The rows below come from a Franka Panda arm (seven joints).
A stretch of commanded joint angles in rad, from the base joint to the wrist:
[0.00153 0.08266 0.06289 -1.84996 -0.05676 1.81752 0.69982]
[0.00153 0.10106 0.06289 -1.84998 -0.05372 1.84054 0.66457]
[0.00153 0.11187 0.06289 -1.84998 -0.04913 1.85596 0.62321]
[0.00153 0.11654 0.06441 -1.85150 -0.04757 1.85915 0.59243]
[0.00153 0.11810 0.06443 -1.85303 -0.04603 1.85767 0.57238]
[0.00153 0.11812 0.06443 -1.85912 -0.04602 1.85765 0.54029]
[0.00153 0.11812 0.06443 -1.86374 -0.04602 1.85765 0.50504]
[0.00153 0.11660 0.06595 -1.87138 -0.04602 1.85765 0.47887]
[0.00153 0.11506 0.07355 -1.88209 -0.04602 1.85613 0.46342]
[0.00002 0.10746 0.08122 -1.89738 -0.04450 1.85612 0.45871]
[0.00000 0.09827 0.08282 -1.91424 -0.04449 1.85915 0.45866]
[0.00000 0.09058 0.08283 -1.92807 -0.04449 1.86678 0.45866]
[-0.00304 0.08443 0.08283 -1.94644 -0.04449 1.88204 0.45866]
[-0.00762 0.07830 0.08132 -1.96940 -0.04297 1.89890 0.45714]
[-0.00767 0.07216 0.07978 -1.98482 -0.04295 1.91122 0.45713]
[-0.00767 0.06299 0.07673 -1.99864 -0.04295 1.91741 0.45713]
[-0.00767 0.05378 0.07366 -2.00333 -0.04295 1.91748 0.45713]
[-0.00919 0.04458 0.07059 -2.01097 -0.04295 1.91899 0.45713]
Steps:
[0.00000 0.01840 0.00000 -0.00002 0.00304 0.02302 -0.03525]
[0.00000 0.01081 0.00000 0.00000 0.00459 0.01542 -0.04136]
[0.00000 0.00467 0.00152 -0.00152 0.00156 0.00319 -0.03078]
[0.00000 0.00156 0.00002 -0.00153 0.00154 -0.00148 -0.02005]
[0.00000 0.00002 0.00000 -0.00609 0.00001 -0.00002 -0.03209]
[0.00000 0.00000 0.00000 -0.00462 0.00000 0.00000 -0.03525]
[0.00000 -0.00152 0.00152 -0.00764 0.00000 0.00000 -0.02617]
[0.00000 -0.00154 0.00760 -0.01071 0.00000 -0.00152 -0.01545]
[-0.00151 -0.00760 0.00767 -0.01529 0.00152 -0.00001 -0.00471]
[-0.00002 -0.00919 0.00160 -0.01686 0.00001 0.00303 -0.00005]
[0.00000 -0.00769 0.00001 -0.01383 0.00000 0.00763 0.00000]
[-0.00304 -0.00615 0.00000 -0.01837 0.00000 0.01526 0.00000]
[-0.00458 -0.00613 -0.00151 -0.02296 0.00152 0.01686 -0.00152]
[-0.00005 -0.00614 -0.00154 -0.01542 0.00002 0.01232 -0.00001]
[0.00000 -0.00917 -0.00305 -0.01382 0.00000 0.00619 0.00000]
[0.00000 -0.00921 -0.00307 -0.00469 0.00000 0.00007 0.00000]
[-0.00152 -0.00920 -0.00307 -0.00764 0.00000 0.00151 0.00000]

